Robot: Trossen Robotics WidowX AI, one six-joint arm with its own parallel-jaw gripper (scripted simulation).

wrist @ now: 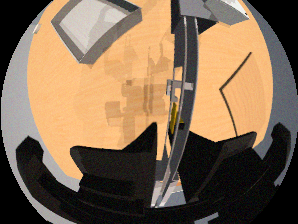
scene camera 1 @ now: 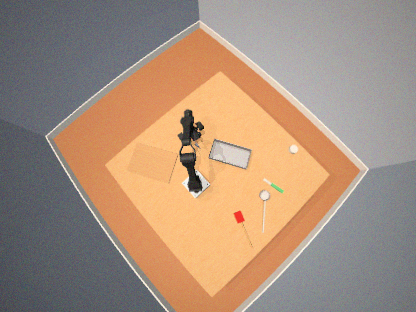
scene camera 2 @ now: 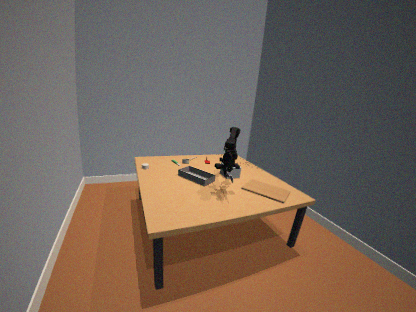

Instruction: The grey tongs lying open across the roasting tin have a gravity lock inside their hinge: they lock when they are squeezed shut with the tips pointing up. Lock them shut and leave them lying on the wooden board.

Labels:
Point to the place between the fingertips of my gripper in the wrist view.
At 162,125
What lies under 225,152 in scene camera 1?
A grey roasting tin.

